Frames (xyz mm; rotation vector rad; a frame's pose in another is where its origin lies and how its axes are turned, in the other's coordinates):
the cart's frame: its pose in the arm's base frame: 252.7 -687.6 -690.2 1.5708 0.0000 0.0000
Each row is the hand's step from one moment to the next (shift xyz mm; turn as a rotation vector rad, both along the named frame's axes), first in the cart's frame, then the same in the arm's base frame.
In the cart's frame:
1: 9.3 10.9 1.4 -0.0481 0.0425 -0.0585
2: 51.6 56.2 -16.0 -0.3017 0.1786 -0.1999
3: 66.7 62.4 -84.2 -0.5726 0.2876 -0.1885
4: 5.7 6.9 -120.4 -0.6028 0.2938 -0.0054
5: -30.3 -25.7 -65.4 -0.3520 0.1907 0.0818
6: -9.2 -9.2 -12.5 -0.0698 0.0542 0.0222
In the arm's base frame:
1: 9.3 -1.4 10.9 -0.0481 0.0585 0.0425
2: 51.6 16.0 56.2 -0.3017 0.1999 0.1786
3: 66.7 84.2 62.4 -0.5726 0.1885 0.2876
4: 5.7 120.4 6.9 -0.6028 0.0054 0.2938
5: -30.3 65.4 -25.7 -0.3520 -0.0818 0.1907
6: -9.2 12.5 -9.2 -0.0698 -0.0222 0.0542

